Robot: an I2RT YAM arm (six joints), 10 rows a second.
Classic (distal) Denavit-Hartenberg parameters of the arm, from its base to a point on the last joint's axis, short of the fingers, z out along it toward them. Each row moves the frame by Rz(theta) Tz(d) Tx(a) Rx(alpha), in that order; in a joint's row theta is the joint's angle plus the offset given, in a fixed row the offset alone. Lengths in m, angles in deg.
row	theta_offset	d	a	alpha
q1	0	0.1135	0.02	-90
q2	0	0	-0.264	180
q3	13.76	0	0.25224	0
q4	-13.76	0	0.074	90
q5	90	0	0	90
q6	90	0.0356	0	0
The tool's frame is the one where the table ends.
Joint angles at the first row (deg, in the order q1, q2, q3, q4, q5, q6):
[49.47 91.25 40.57 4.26 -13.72 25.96]
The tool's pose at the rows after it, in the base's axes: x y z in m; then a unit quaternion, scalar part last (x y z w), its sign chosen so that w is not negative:
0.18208 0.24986 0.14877 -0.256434 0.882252 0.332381 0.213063
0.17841 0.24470 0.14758 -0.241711 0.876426 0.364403 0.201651
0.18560 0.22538 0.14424 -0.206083 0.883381 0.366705 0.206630
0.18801 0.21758 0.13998 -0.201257 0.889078 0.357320 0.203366
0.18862 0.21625 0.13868 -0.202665 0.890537 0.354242 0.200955
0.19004 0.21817 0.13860 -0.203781 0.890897 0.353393 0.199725
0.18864 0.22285 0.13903 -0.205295 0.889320 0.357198 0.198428
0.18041 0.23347 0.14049 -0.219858 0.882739 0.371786 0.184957
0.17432 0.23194 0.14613 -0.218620 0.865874 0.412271 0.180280
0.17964 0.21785 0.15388 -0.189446 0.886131 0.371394 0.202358
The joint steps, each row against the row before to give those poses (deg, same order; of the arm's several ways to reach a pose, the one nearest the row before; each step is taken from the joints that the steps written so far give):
[2.70 1.19 1.28 0.79 -1.61 0.10]
[-0.40 -1.14 -2.42 3.31 -3.11 2.85]
[-3.54 -1.75 -2.91 1.54 -0.75 1.44]
[-1.42 -0.13 -0.82 -0.74 -0.20 -0.86]
[-0.29 0.14 -0.02 -0.44 -0.16 -0.48]
[0.06 0.55 0.60 -0.25 -0.02 -0.10]
[0.85 0.46 0.44 0.45 0.12 0.65]
[2.45 0.44 0.60 0.37 -1.08 1.06]
[0.34 -1.97 -1.99 3.79 -3.42 2.39]
[-2.10 -3.34 0.20 -5.76 4.78 -0.60]

